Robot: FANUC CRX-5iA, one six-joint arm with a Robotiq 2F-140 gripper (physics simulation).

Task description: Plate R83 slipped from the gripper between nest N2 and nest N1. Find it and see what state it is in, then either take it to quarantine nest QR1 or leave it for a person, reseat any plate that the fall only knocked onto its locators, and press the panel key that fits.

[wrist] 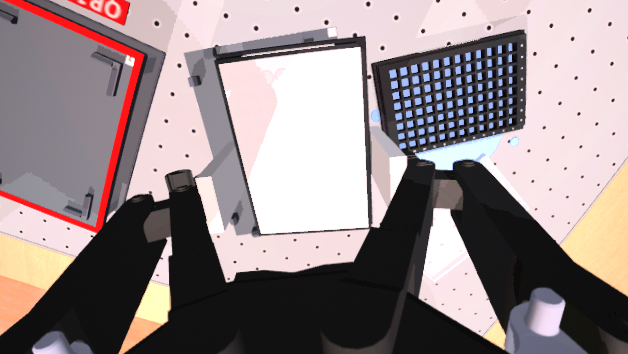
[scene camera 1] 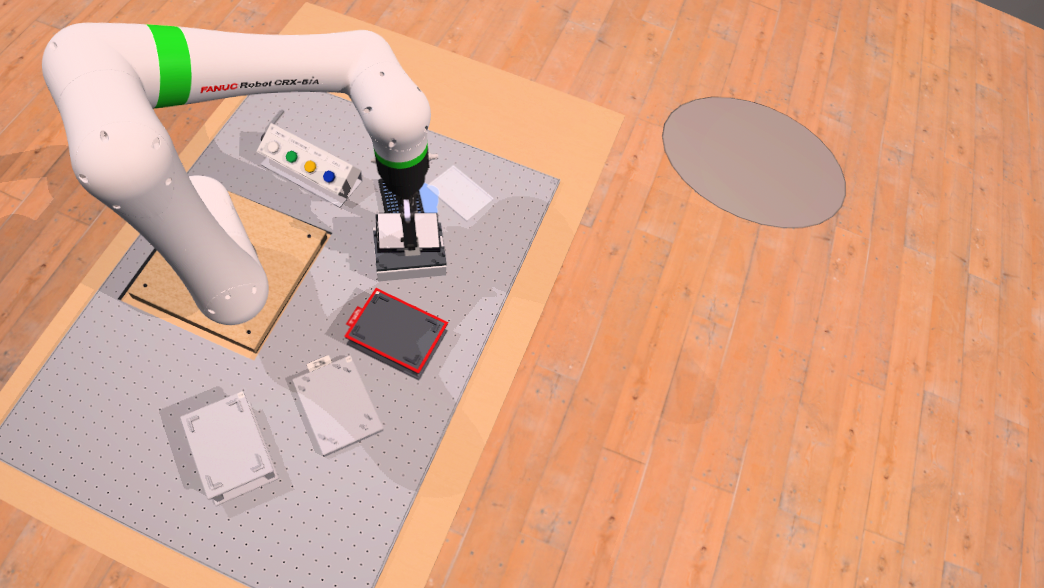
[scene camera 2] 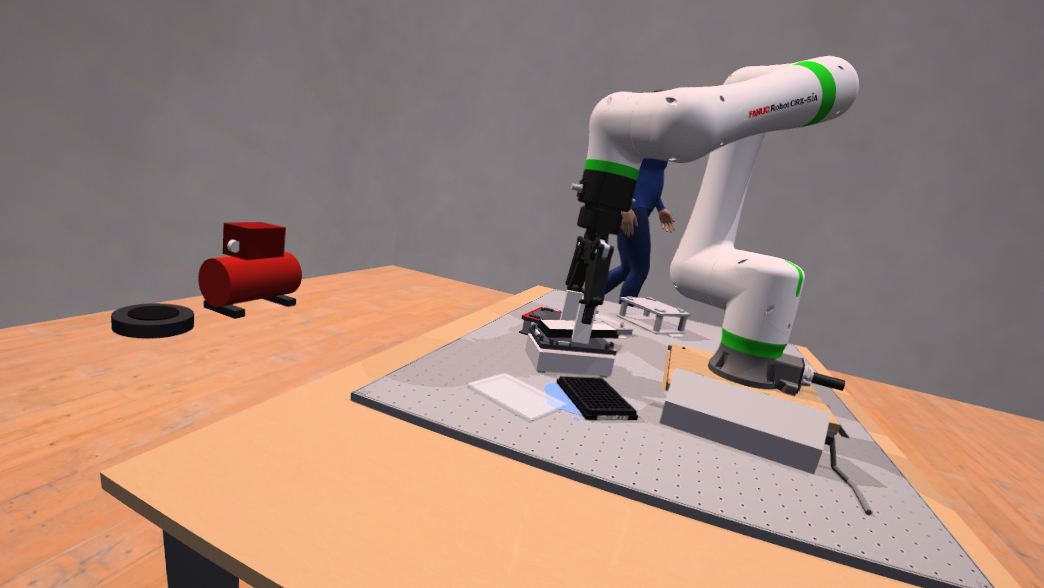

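Pixels of known places: gripper, fingertip midpoint: [wrist: 305,154] [scene camera 2: 572,334]; arm's base, origin of the base link: [scene camera 2: 743,374].
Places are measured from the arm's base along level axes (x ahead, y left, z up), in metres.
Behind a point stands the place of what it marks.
My gripper [scene camera 1: 409,235] @[y 0.258, x 0.296, z 0.053 m] [scene camera 2: 584,323] @[y 0.258, x 0.296, z 0.053 m] [wrist: 305,154] @[y 0.258, x 0.296, z 0.053 m] is shut on a white-topped plate [scene camera 1: 429,231] @[y 0.278, x 0.327, z 0.067 m] [scene camera 2: 565,329] @[y 0.306, x 0.293, z 0.072 m] [wrist: 303,140] @[y 0.249, x 0.284, z 0.073 m] by its long sides. It holds the plate level, low over a grey nest [scene camera 1: 410,268] @[y 0.200, x 0.334, z 0.034 m] [scene camera 2: 569,359] @[y 0.288, x 0.282, z 0.016 m] [wrist: 215,127] @[y 0.196, x 0.316, z 0.040 m] and a little to one side of it. A black well plate [scene camera 1: 387,194] @[y 0.341, x 0.172, z -0.002 m] [scene camera 2: 596,398] @[y 0.371, x 0.196, z -0.001 m] [wrist: 452,90] @[y 0.345, x 0.200, z -0.005 m] with blue wells lies open side up on the board behind the nest. A blue puddle [scene camera 1: 430,197] @[y 0.396, x 0.249, z -0.014 m] [scene camera 2: 558,398] [wrist: 461,152] @[y 0.394, x 0.237, z -0.013 m] lies beside it. Its clear lid [scene camera 1: 459,191] @[y 0.443, x 0.295, z -0.007 m] [scene camera 2: 514,394] @[y 0.448, x 0.298, z -0.007 m] lies apart. The red-framed nest QR1 [scene camera 1: 394,329] @[y 0.074, x 0.384, z 0.025 m] [scene camera 2: 538,315] @[y 0.098, x 0.444, z 0.024 m] [wrist: 60,114] @[y 0.087, x 0.373, z 0.025 m] is empty.
The key panel [scene camera 1: 309,163] @[y 0.279, x 0.013, z 0.057 m] [scene camera 2: 745,417] @[y 0.336, x -0.015, z 0.033 m] with white, green, yellow and blue keys stands at the back of the board. Two pale nests [scene camera 1: 339,401] @[y -0.098, x 0.378, z 0.001 m] [scene camera 1: 226,445] @[y -0.286, x 0.274, z 0.043 m] lie at the front. A person [scene camera 2: 639,233] in blue stands behind the arm.
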